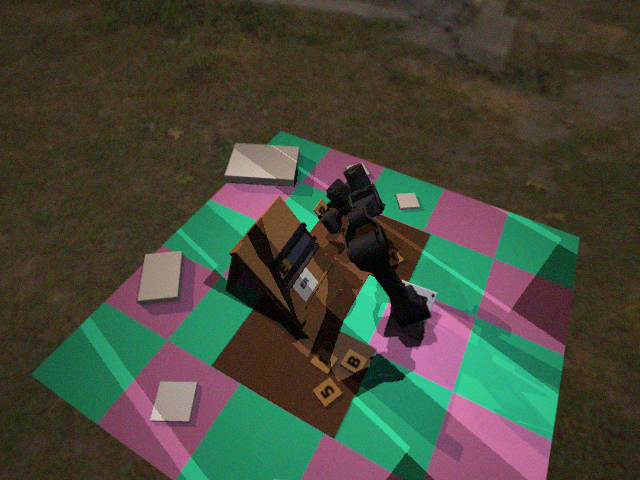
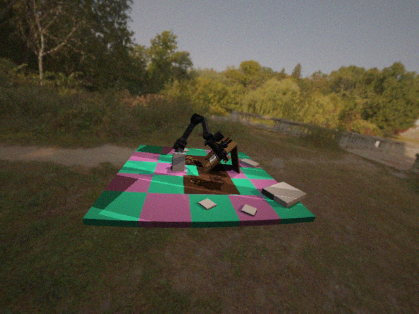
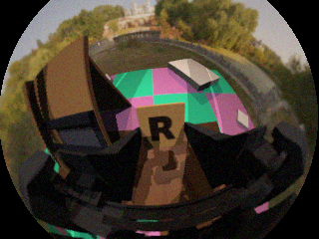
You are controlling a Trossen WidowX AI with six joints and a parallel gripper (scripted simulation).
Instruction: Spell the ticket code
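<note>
The white ticket is 230 mm to the left of my gripper tip, 70 mm below it and 30 mm behind it. The rest, counted from my gripper tip: beige block 430 mm ahead, 330 mm to the left, 160 mm below; then letter tile right at my gripper tip.
</note>
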